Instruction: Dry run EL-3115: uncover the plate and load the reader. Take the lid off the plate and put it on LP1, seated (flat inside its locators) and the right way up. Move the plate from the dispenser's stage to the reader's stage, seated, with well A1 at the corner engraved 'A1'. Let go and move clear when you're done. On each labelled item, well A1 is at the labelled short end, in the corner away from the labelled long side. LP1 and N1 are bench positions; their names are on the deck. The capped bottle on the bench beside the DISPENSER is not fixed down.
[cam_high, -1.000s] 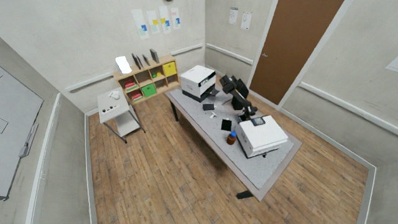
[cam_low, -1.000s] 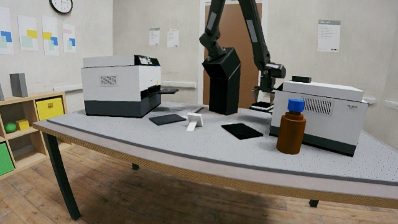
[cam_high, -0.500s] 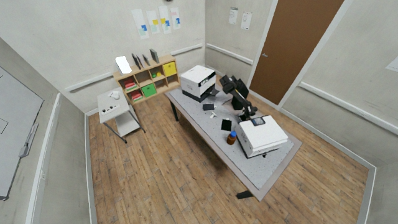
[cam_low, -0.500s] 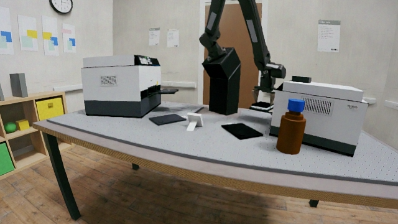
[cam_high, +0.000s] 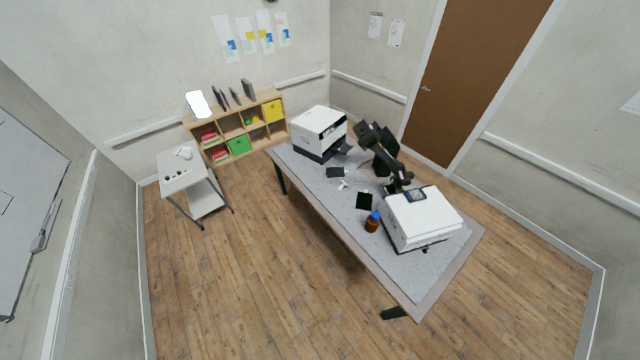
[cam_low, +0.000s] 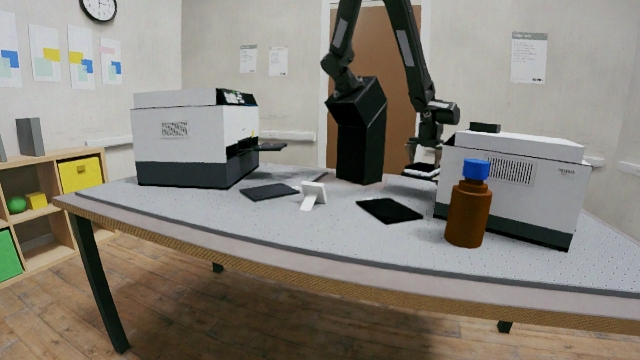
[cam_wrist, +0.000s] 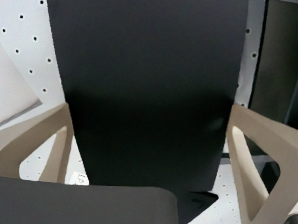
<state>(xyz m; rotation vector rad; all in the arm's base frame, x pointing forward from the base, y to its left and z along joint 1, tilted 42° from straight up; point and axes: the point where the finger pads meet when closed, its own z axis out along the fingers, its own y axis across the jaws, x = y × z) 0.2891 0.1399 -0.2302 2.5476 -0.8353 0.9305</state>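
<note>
Right now my hand is 2 cm above the white well plate.
</note>
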